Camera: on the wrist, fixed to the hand. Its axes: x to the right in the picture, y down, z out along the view.
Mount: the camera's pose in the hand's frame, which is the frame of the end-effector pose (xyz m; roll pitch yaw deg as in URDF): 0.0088 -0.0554 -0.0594 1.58 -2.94 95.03
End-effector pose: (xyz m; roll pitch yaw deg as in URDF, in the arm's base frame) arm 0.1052 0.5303 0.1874 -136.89 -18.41 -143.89
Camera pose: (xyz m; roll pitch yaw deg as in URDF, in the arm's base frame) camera 0.1191 0.5406 0.2672 -157.01 45.09 137.83
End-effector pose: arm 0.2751 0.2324 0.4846 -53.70 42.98 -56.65
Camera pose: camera 0.2148 0.1773 0.4855 59.41 30.31 76.46
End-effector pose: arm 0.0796 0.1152 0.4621 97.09 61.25 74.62
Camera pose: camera 0.0062 0.0965 0.4315 97.60 -33.27 62.63
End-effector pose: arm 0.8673 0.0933 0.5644 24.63 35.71 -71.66
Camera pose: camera 0.8311 0.1212 0.4967 39.15 -25.19 5.69
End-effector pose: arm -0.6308 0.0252 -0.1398 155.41 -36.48 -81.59
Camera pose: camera -0.5582 0.0474 -0.1097 -138.57 -14.08 171.09
